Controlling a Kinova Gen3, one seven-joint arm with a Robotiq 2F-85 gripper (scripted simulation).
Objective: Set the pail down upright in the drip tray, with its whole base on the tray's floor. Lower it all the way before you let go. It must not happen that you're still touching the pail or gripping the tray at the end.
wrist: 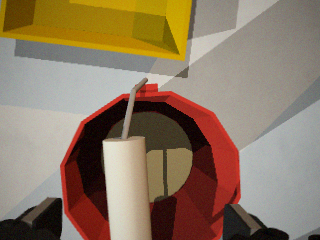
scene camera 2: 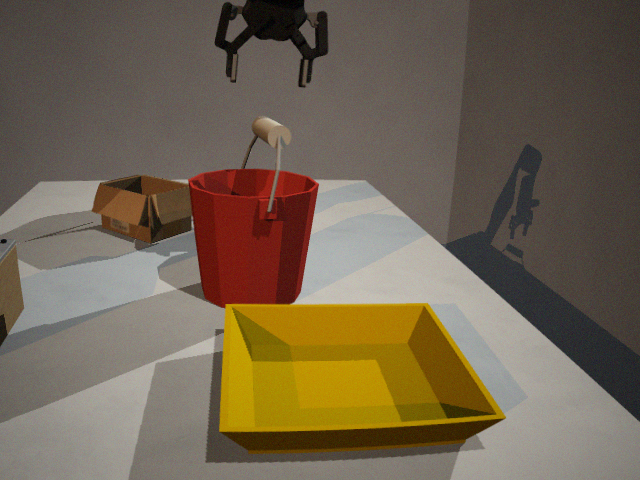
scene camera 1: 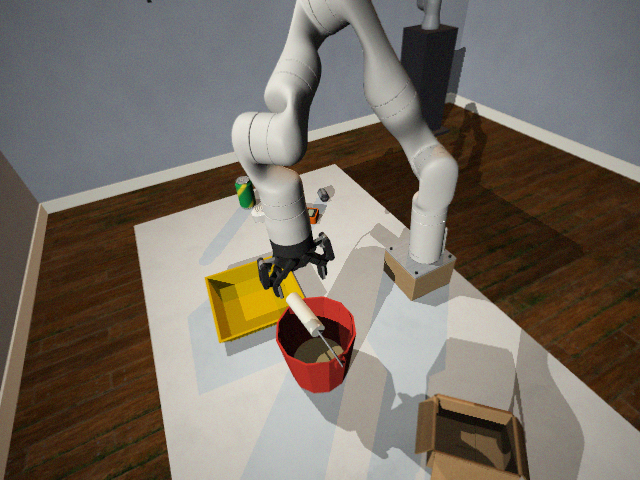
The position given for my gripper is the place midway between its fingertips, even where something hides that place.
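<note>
A yellow drip tray [scene camera 2: 320,372] is in my sight, and I can see the tray [scene camera 1: 239,302] from another camera too. There is also a red pail [scene camera 2: 246,255], and the wrist view shows me the pail [wrist: 193,166] as well. As for my own gripper [scene camera 2: 267,84], it is visible here too; I find the gripper [scene camera 1: 301,285] again, and once more the gripper [wrist: 143,219].
</note>
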